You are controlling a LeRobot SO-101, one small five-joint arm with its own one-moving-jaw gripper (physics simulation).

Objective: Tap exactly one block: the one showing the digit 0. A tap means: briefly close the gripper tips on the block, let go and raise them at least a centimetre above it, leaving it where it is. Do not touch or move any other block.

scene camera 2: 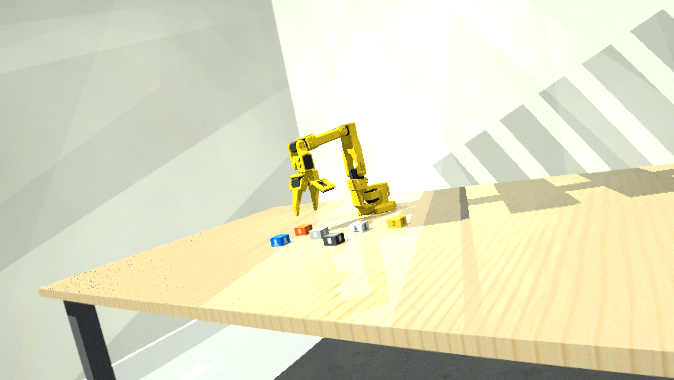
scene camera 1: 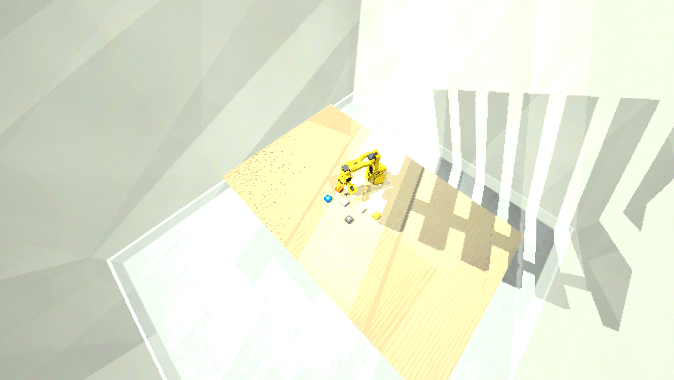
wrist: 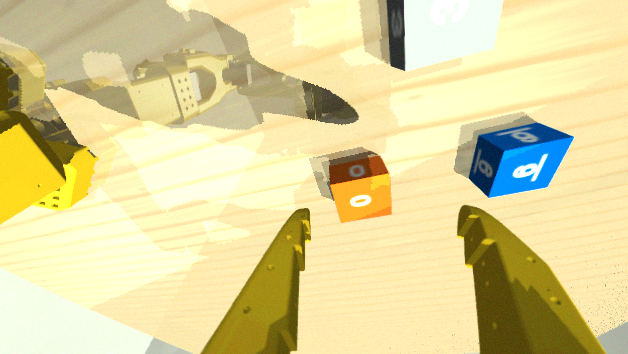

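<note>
The orange block (scene camera 1: 339, 189) (scene camera 2: 303, 230) (wrist: 361, 192) shows a white 0 on its top and on a side face. It sits flat on the table. My gripper (scene camera 2: 306, 211) (wrist: 385, 209) is open, with a wide V-shaped gap between its two jaws and nothing held. In scene camera 2 its tips hang above the table, higher than the orange block. In the wrist view the block lies beyond the tips, in the gap and nearer the left jaw. Neither jaw presses on it.
A blue block (scene camera 1: 328, 198) (scene camera 2: 280, 240) (wrist: 530, 167) lies past the right jaw. A light grey block (scene camera 1: 345, 202) (scene camera 2: 318, 233) (wrist: 450, 35) shows a 3. White (scene camera 1: 361, 208) (scene camera 2: 359, 227), dark (scene camera 1: 348, 219) (scene camera 2: 333, 239) and yellow (scene camera 1: 376, 215) (scene camera 2: 396, 221) blocks stand farther off.
</note>
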